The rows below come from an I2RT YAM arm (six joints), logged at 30 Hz.
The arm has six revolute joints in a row. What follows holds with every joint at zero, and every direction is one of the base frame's.
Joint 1 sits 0.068 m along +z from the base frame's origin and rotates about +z.
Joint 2 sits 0.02 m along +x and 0.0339 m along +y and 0.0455 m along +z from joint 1 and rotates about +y.
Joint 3 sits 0.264 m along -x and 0.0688 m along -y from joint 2 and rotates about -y.
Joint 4 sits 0.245 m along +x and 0.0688 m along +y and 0.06 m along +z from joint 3 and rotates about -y.
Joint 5 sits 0.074 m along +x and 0.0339 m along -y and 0.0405 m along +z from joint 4 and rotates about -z.
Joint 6 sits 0.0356 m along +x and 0.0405 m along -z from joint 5 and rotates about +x.
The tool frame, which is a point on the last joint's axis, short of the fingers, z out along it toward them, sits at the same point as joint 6; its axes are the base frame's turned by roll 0, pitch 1.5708 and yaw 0 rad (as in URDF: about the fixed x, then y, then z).
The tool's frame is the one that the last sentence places.
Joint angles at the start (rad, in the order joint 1, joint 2, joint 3, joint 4, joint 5, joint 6):
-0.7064, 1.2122, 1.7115, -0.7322, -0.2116, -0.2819
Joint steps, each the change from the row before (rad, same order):
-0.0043, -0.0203, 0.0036, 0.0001, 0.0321, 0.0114
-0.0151, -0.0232, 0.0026, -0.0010, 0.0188, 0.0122
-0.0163, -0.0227, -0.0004, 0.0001, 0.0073, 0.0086
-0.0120, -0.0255, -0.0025, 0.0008, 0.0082, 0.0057
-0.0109, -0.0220, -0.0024, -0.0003, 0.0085, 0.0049
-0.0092, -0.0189, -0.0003, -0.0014, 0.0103, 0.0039
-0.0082, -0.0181, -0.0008, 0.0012, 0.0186, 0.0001
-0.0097, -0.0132, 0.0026, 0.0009, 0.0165, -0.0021
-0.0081, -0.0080, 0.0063, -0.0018, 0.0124, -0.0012
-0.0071, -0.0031, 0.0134, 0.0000, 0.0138, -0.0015
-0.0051, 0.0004, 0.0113, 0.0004, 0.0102, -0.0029
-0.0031, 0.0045, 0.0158, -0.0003, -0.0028, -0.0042
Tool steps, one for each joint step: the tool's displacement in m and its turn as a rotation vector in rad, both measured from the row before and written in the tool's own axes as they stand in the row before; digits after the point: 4 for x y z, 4 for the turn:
-0.0028, -0.0009, -0.0094, 0.0414, -0.0129, 0.0077
-0.0023, -0.0025, -0.0108, 0.0390, -0.0153, 0.0109
-0.0017, -0.0023, -0.0100, 0.0283, -0.0160, 0.0079
-0.0017, -0.0013, -0.0106, 0.0253, -0.0182, 0.0039
-0.0013, -0.0013, -0.0091, 0.0234, -0.0141, 0.0036
-0.0014, -0.0012, -0.0081, 0.0229, -0.0121, 0.0026
-0.0015, -0.0014, -0.0077, 0.0303, -0.0117, -0.0013
-0.0017, -0.0018, -0.0063, 0.0294, -0.0101, -0.0030
-0.0019, -0.0017, -0.0048, 0.0229, -0.0073, -0.0018
-0.0033, -0.0020, -0.0042, 0.0242, -0.0111, -0.0024
-0.0025, -0.0016, -0.0022, 0.0176, -0.0073, -0.0034
-0.0033, -0.0011, -0.0014, 0.0030, -0.0106, -0.0048

